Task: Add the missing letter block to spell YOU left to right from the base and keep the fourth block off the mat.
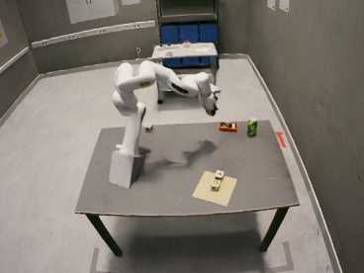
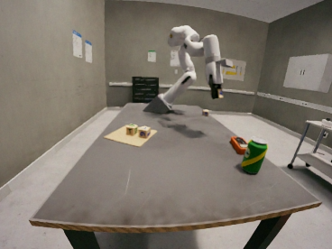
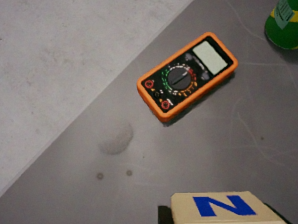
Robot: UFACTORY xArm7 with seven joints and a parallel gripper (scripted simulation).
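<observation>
The tan mat is 6 cm ahead of my hand, 41 cm to the right of it and 23 cm below it. Also, from my hand: green can: 29 cm ahead, 9 cm to the left, 17 cm below; orange device: 12 cm ahead, 12 cm to the left, 21 cm below; block: 44 cm behind, 7 cm to the left, 21 cm below.
</observation>
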